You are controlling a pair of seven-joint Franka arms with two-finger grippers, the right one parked.
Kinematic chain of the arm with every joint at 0, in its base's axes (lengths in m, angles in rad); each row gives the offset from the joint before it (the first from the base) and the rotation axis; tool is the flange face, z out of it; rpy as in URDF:
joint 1: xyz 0 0 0.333 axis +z
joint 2: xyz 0 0 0 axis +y
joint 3: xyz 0 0 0.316 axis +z
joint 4: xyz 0.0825 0 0 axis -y
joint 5: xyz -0.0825 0 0.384 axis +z
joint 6: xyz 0 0 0 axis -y
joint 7: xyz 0.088 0 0 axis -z
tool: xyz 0 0 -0.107 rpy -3.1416 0 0
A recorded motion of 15 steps. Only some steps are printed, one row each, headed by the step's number.
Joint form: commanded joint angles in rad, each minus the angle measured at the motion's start. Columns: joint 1, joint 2, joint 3, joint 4, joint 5, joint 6, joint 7.
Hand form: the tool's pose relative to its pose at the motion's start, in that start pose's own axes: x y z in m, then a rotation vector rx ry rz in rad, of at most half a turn. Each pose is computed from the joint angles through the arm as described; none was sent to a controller.
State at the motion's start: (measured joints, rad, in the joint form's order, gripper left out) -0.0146 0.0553 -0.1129 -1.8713 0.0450 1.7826 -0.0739
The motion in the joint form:
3: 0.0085 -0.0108 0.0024 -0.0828 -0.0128 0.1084 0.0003
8: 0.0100 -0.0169 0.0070 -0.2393 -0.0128 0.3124 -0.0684
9: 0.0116 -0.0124 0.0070 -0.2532 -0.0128 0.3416 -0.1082
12: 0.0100 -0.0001 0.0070 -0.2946 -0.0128 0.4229 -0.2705
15: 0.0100 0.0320 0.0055 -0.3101 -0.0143 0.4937 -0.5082
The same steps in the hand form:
3: -0.0005 -0.0033 0.0246 -0.0157 0.0350 -0.0113
8: -0.0058 -0.0037 0.0777 -0.0240 0.0874 -0.0820
9: -0.0049 -0.0042 0.0839 -0.0280 0.0976 -0.1228
12: -0.0040 -0.0022 0.1021 -0.0435 0.1221 -0.2820
15: 0.0025 -0.0001 0.1192 -0.0710 0.1378 -0.5174

